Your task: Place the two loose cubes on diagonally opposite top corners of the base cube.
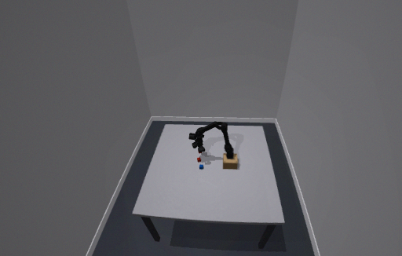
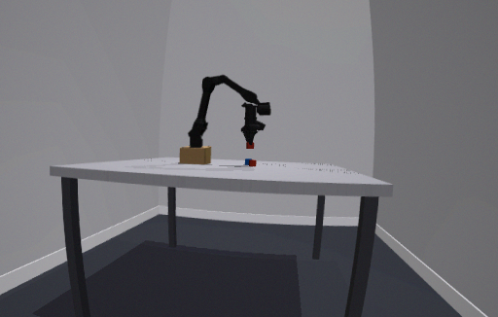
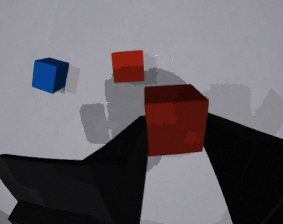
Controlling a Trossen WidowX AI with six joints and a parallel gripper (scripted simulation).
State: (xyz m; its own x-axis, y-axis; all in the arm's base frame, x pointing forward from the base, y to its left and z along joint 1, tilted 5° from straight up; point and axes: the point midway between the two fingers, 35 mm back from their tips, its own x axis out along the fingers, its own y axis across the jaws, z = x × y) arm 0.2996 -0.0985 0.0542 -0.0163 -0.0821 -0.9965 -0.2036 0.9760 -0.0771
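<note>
Now: gripper tip 140 mm to the right of the blue cube and 90 mm above it.
</note>
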